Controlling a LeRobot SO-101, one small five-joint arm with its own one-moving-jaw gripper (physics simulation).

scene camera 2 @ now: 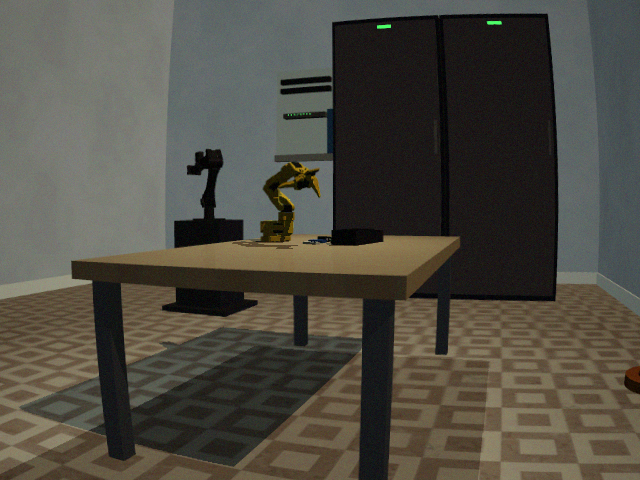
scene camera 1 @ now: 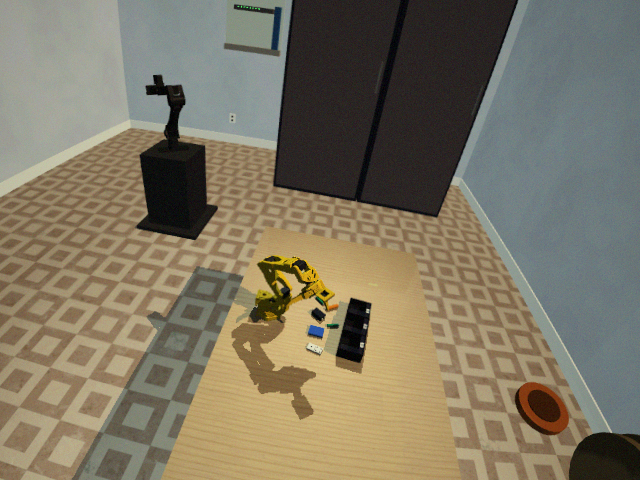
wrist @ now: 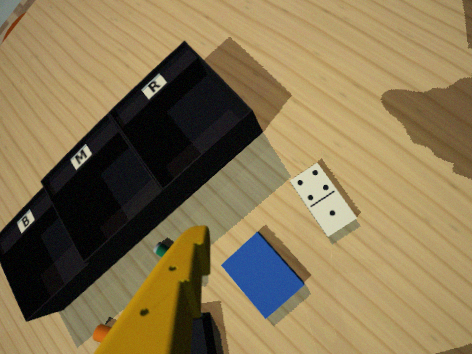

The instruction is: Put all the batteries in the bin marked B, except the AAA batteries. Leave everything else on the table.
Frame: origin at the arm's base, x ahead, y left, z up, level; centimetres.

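Where they show: hand, its tool point: [scene camera 2: 318,196] [scene camera 1: 326,309] [wrist: 208,243]; arm's base, origin of its link: [scene camera 2: 281,240] [scene camera 1: 275,310].
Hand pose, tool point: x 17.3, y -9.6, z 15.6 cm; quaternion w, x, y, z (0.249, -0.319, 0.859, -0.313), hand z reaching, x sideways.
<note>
Each offset is from my tool point to the top centre of the thing. "*": to the spot under its first point. Level surfaces: height alone.
My gripper [scene camera 1: 308,305] [scene camera 2: 300,191] is fully open and empty, raised above the table; its notched yellow jaw [wrist: 165,295] shows in the wrist view. A green cylinder {dx +4.3, dy +7.2, dz -14.5 cm} [scene camera 1: 332,326] [wrist: 161,249] lies beside the black three-part bin, partly behind the jaw in the wrist view. An orange cylinder {dx +3.2, dy +15.7, dz -14.1 cm} [scene camera 1: 333,306] [wrist: 102,333] lies farther back, partly hidden by the jaw. Another dark green cylinder {dx -1.5, dy +18.2, dz -14.5 cm} [scene camera 1: 320,300] shows by the gripper in scene camera 1. Battery sizes cannot be read. Bin B {* dx +16.8, dy +17.7, dz -11.9 cm} [scene camera 1: 368,304] [wrist: 55,302] is the compartment farthest from the domino; no battery is visible inside its dark interior.
A black block {dx -1.4, dy +10.8, dz -13.8 cm} [scene camera 1: 318,314] [wrist: 202,335], a blue block {dx -1.4, dy +3.1, dz -14.5 cm} [scene camera 1: 315,331] [wrist: 263,275] and a white domino {dx -1.1, dy -4.2, dz -14.8 cm} [scene camera 1: 314,348] [wrist: 324,200] lie on the table {dz -15.5 cm} [scene camera 1: 392,413] [scene camera 2: 232,258]. Bin M {dx +12.0, dy +6.4, dz -10.9 cm} [wrist: 125,212] and bin R {* dx +6.7, dy -0.9, dz -12.6 cm} [wrist: 210,160] adjoin bin B.
</note>
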